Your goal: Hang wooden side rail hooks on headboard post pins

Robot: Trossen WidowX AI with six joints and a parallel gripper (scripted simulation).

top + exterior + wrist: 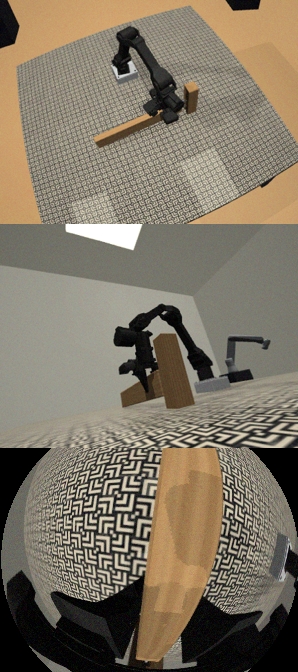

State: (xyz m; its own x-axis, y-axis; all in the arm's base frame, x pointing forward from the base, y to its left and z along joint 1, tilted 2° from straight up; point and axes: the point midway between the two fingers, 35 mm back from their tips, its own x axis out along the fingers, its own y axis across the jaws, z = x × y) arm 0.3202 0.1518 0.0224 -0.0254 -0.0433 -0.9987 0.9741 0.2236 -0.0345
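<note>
The headboard post is 3 cm behind my gripper tip, 13 cm to the left of it and 4 cm above it.
</note>
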